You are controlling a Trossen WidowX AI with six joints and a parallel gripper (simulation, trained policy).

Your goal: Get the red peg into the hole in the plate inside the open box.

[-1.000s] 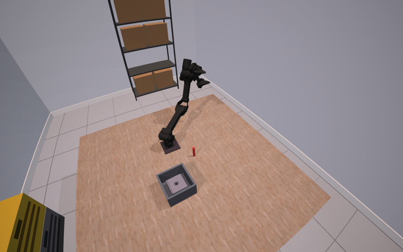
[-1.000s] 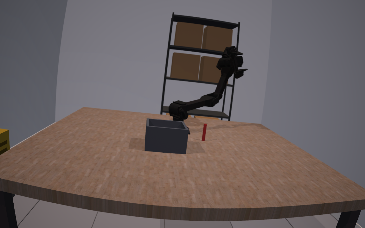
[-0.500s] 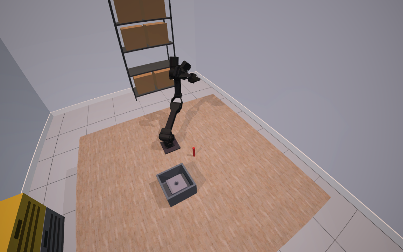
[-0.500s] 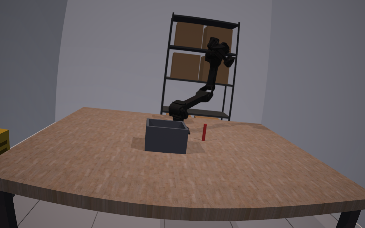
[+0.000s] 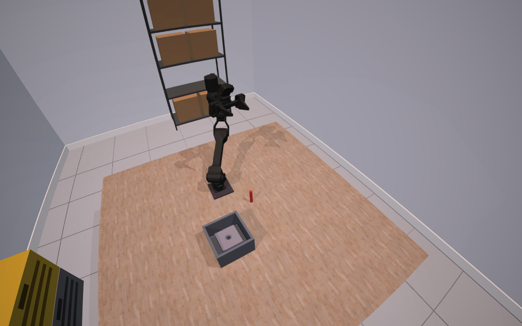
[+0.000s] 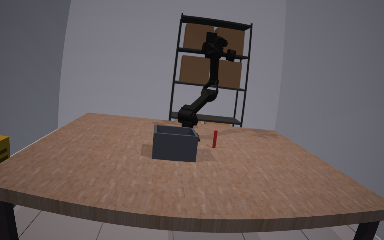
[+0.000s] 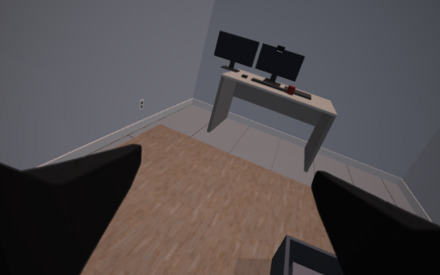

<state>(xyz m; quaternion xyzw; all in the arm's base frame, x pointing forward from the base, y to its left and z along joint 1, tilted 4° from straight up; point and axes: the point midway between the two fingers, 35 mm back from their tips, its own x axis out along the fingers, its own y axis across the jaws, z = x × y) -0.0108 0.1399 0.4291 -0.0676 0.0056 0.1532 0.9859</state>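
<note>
The red peg lies 400 mm below my gripper tip, 120 mm ahead of it and 40 mm to the right of it. From my gripper tip the other things lie so: dark grey box 410 mm below, 270 mm ahead, 230 mm to the right; pale plate 390 mm below, 270 mm ahead, 230 mm to the right.
</note>
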